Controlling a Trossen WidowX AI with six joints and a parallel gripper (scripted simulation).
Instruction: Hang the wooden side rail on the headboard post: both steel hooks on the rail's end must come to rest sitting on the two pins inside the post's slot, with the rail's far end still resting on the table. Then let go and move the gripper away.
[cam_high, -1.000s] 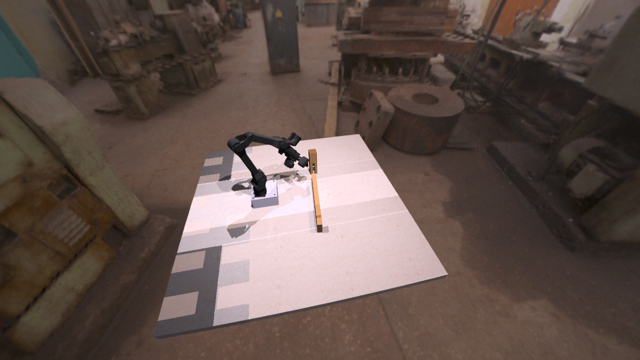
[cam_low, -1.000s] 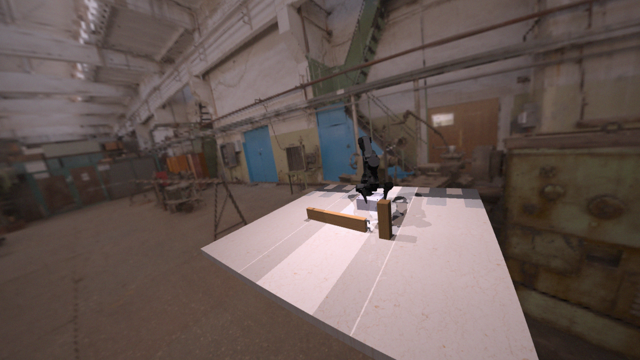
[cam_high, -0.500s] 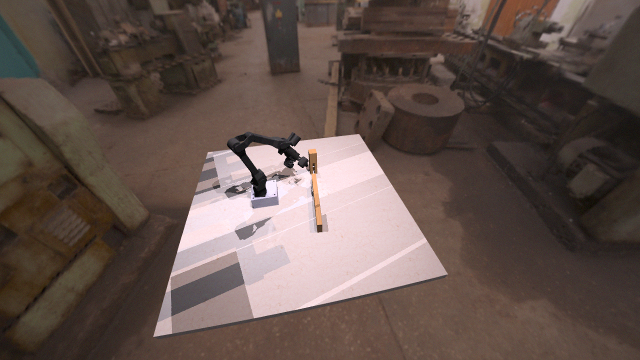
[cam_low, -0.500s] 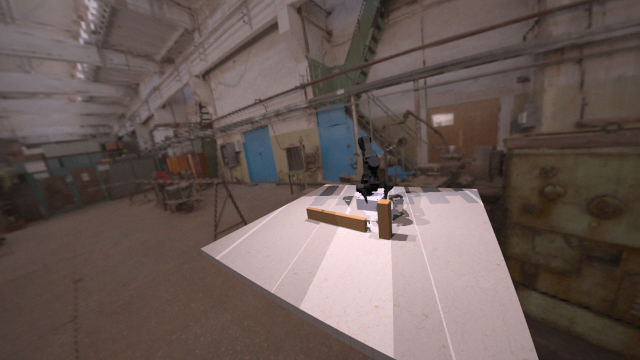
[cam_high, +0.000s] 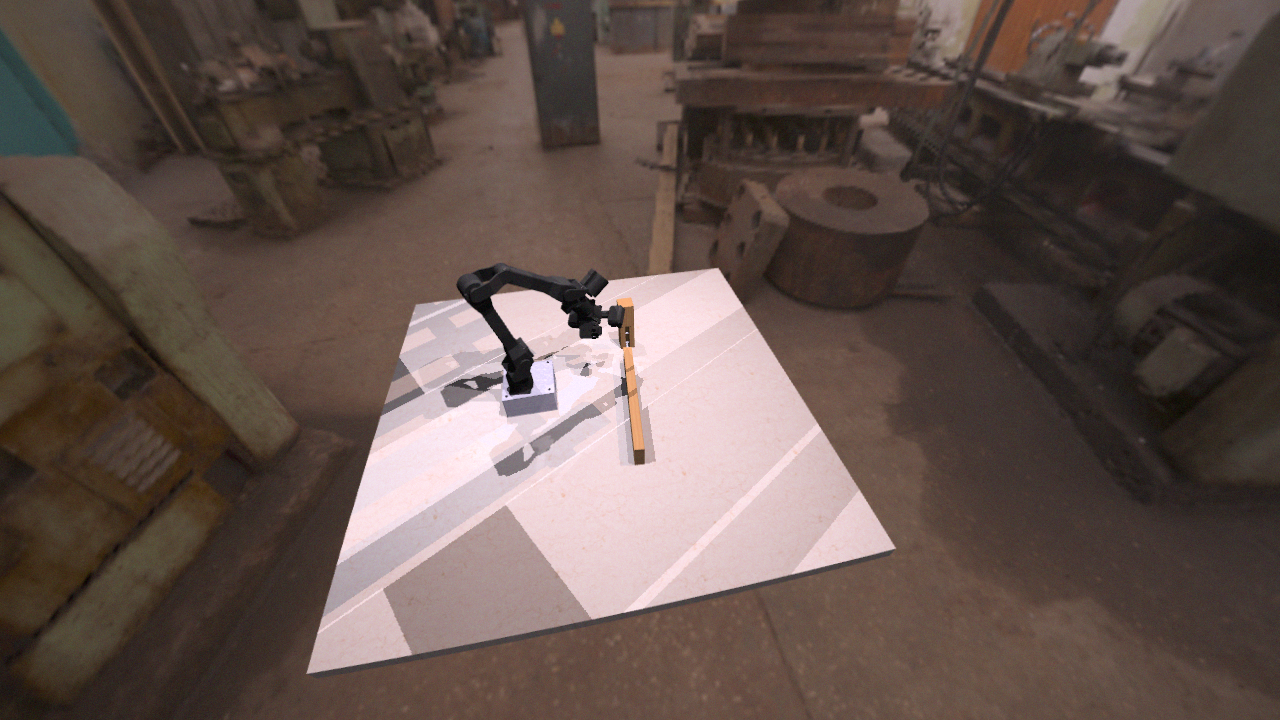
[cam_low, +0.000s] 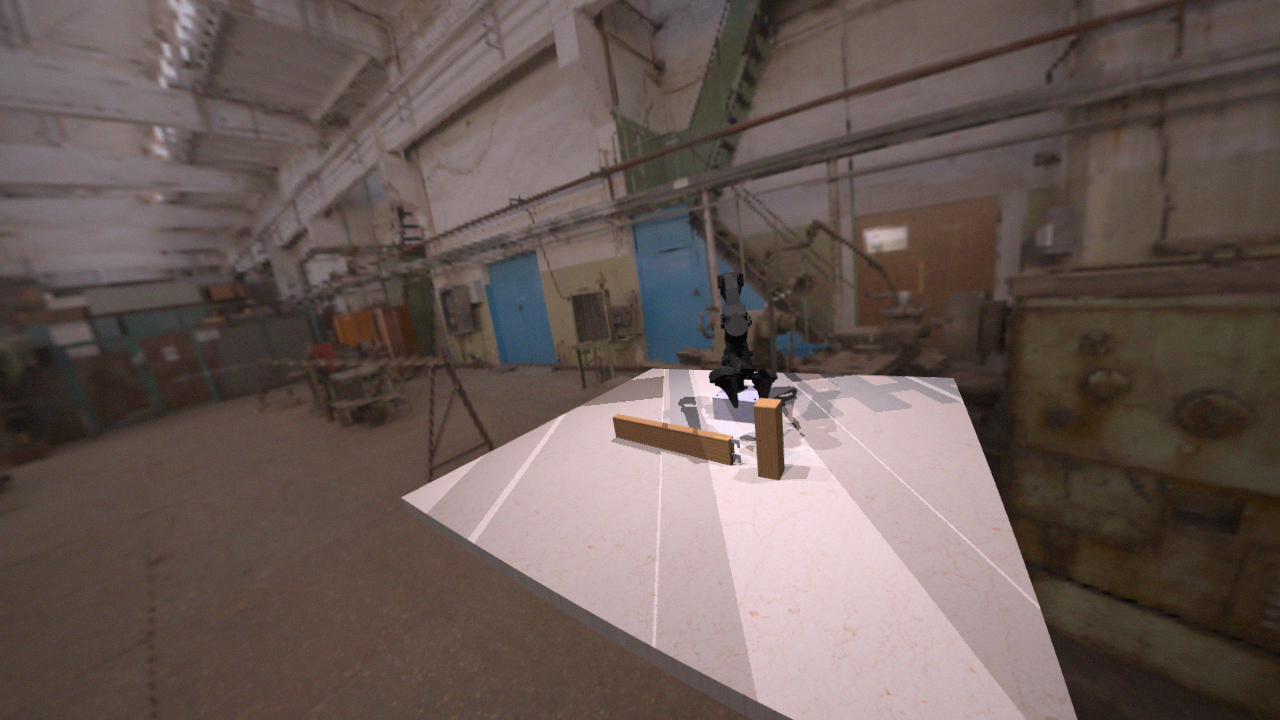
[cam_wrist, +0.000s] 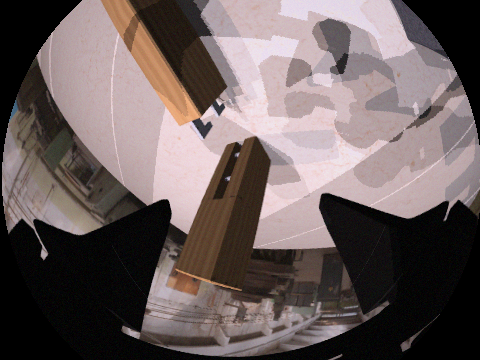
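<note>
My gripper tip is now 70 mm to the right of the wooden headboard post, 60 mm short of it and 60 mm above it.
</note>
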